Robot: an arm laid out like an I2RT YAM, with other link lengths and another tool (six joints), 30 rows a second.
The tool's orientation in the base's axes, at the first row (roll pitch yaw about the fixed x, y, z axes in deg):
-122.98 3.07 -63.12
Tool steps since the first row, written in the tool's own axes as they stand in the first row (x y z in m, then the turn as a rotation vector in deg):
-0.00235 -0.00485 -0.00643 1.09 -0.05 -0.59
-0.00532 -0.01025 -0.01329 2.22 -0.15 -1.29
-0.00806 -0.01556 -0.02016 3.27 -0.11 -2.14
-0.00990 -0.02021 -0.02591 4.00 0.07 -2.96
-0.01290 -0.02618 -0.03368 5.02 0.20 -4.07
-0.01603 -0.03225 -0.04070 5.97 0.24 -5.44
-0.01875 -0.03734 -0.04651 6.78 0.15 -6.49
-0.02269 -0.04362 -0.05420 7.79 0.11 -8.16
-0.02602 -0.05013 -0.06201 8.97 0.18 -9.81
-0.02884 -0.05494 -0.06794 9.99 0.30 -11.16
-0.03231 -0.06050 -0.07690 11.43 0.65 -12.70
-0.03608 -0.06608 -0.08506 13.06 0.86 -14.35
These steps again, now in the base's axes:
-0.00333 0.00049 0.00768 0.08 -1.20 0.30
-0.00699 0.00146 0.01609 0.13 -2.47 0.71
-0.01059 0.00221 0.02442 -0.04 -3.76 1.08
-0.01329 0.00248 0.03154 -0.41 -4.78 1.34
-0.01734 0.00323 0.04093 -0.83 -6.16 1.78
-0.02084 0.00443 0.05000 -1.42 -7.57 2.44
-0.02376 0.00554 0.05756 -1.79 -8.70 3.04
-0.02802 0.00723 0.06721 -2.54 -10.27 3.93
-0.03197 0.00837 0.07709 -3.25 -12.00 4.70
-0.03517 0.00947 0.08450 -3.84 -13.48 5.28
-0.04051 0.01008 0.09421 -4.50 -15.46 5.75
-0.04539 0.01128 0.10352 -5.09 -17.63 6.38

